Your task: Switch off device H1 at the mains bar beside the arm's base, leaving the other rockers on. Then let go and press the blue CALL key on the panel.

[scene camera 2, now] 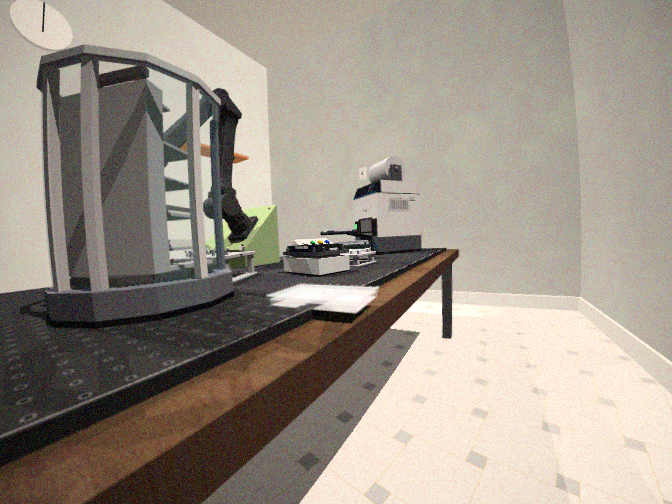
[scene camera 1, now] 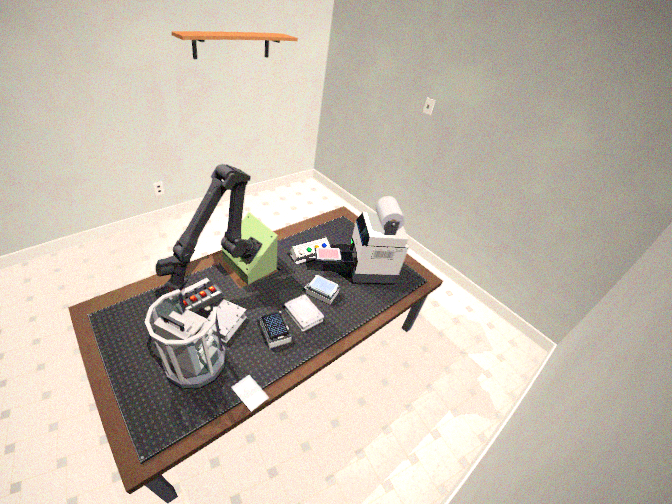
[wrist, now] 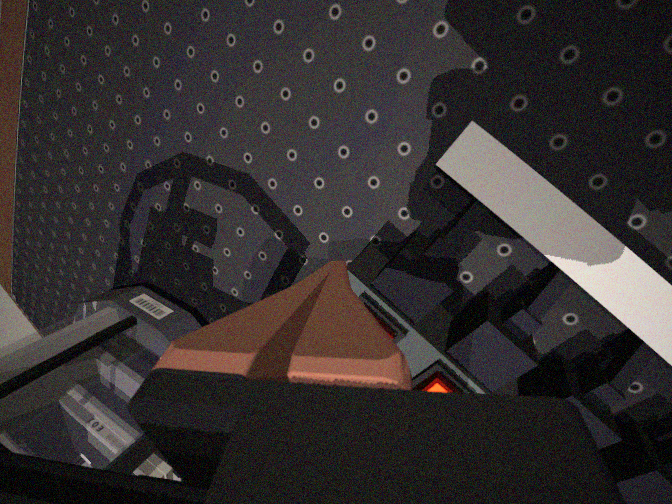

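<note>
My gripper (scene camera 1: 254, 250) (scene camera 2: 244, 226) (wrist: 336, 268) is shut and empty, its brown fingers pressed together. It hangs above the table in front of the green wedge. In the wrist view the fingers cover part of the grey mains bar (wrist: 415, 347) (scene camera 1: 200, 295), which lies beside the arm's base. One lit orange rocker (wrist: 436, 385) peeks out under the fingers, and a darker rocker (wrist: 386, 324) sits beside it. The white key panel (scene camera 1: 310, 250) (scene camera 2: 313, 242) lies farther back on the table. Its blue key (scene camera 1: 324, 245) (scene camera 2: 327, 240) stands next to a green and a yellow one.
A glass-walled carousel tower (scene camera 1: 184, 347) (scene camera 2: 130, 295) stands near the mains bar. A green wedge (scene camera 1: 260, 244) (scene camera 2: 267, 238), a white printer-like device (scene camera 1: 379, 254) (scene camera 2: 390, 211), three well plates (scene camera 1: 303, 311) and a white sheet (scene camera 1: 249, 391) (scene camera 2: 325, 297) are on the perforated mat.
</note>
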